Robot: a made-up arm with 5 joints.
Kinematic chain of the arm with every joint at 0, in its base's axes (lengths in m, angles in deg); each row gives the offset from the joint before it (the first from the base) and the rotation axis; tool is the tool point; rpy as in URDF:
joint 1: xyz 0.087 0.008 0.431 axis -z
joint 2: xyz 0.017 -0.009 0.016 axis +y
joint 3: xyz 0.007 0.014 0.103 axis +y
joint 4: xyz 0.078 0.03 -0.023 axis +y
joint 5: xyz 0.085 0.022 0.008 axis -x
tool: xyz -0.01 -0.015 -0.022 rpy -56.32 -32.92 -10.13
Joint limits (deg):
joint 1: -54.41..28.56
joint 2: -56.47..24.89
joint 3: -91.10..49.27
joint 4: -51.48..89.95
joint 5: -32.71..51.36
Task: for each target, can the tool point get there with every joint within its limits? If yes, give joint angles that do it. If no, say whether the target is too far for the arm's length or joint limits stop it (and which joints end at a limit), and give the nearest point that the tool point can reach.
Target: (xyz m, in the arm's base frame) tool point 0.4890 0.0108 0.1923
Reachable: no: too far | nearest point 0.2696 0.0093 0.4205 | short by 0.317 m
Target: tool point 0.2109 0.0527 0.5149
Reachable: yes | joints -3.71 -21.61 -4.96 55.96 15.68
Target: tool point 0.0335 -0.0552 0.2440
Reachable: no: joint limits stop it (at a limit: joint 1, joint 2, joint 3, joint 5) | nearest point 0.0755 0.0442 0.3945 | short by 0.185 m
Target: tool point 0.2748 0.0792 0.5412
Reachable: yes | joints -8.78 11.93 -42.03 38.28 0.66
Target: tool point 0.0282 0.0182 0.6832
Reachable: yes | joints -44.37 -40.35 -48.75 -24.88 -15.46
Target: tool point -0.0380 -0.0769 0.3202
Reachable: no: joint limits stop it (at a limit: joint 1, joint 2, joint 3) | nearest point 0.0429 0.0411 0.4138 | short by 0.171 m
